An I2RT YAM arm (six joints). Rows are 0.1 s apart.
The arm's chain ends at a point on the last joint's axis. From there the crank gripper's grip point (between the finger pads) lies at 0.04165 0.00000 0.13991 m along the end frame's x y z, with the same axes.
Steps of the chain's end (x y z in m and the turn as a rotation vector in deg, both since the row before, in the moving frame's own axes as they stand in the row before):
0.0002 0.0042 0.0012 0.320 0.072 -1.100
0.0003 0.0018 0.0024 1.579 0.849 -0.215
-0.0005 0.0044 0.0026 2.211 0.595 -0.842
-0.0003 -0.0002 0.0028 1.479 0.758 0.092
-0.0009 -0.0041 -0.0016 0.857 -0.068 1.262
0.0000 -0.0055 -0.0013 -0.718 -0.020 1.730
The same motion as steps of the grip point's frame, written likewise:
0.0004 0.0026 0.0011 0.320 0.072 -1.100
0.0024 -0.0022 0.0017 1.579 0.849 -0.215
0.0009 -0.0016 0.0020 2.211 0.595 -0.842
0.0015 -0.0037 0.0022 1.479 0.758 0.092
-0.0011 -0.0053 -0.0016 0.857 -0.068 1.262
-0.0001 -0.0025 -0.0013 -0.718 -0.020 1.730

